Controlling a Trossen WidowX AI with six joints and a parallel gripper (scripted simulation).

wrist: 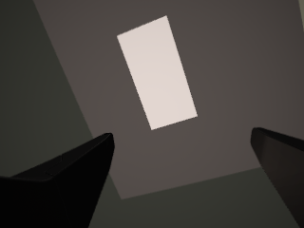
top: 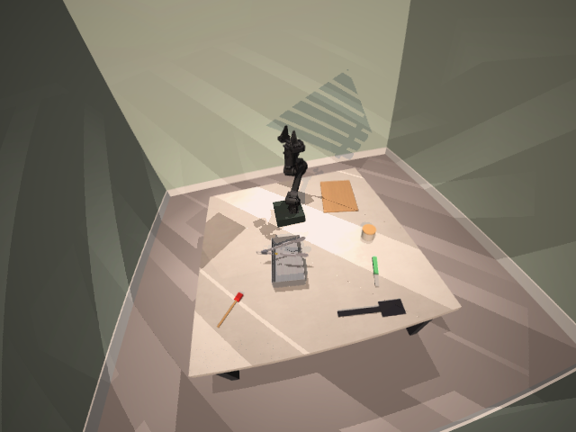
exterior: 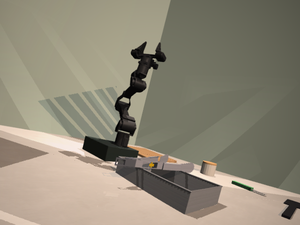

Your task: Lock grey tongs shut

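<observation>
The grey roasting tin is 36 cm ahead of my gripper tip, 13 cm to the right of it and 60 cm below it. Round my gripper tip: wooden board 15 cm behind, 32 cm to the left, 62 cm below; green-handled tool 53 cm ahead, 33 cm to the left, 62 cm below; cork-lidded jar 27 cm ahead, 38 cm to the left, 59 cm below.
</observation>
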